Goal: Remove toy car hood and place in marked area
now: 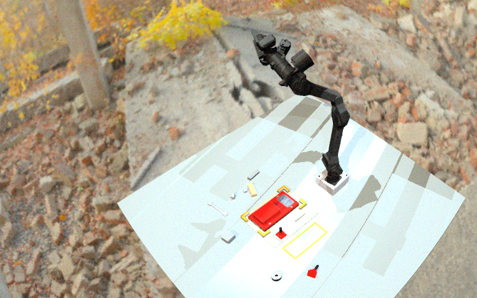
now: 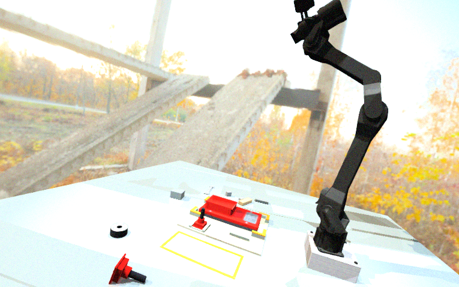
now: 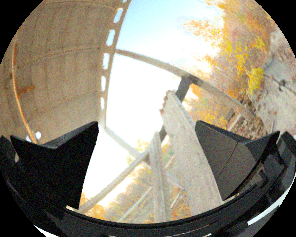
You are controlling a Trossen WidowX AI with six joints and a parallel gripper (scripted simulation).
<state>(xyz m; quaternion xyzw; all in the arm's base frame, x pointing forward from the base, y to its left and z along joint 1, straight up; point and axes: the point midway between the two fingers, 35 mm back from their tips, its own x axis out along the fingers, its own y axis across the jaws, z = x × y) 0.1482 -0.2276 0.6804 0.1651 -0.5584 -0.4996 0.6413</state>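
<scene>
My gripper tip is now 18 cm short of the red hood, 12 cm to the right of it and 71 cm above it. The rest, counted from my gripper tip: wrench 27 cm ahead, 9 cm to the right, 74 cm below; wooden block 10 cm ahead, 4 cm to the right, 74 cm below; black ring 39 cm ahead, 37 cm to the left, 74 cm below.
</scene>
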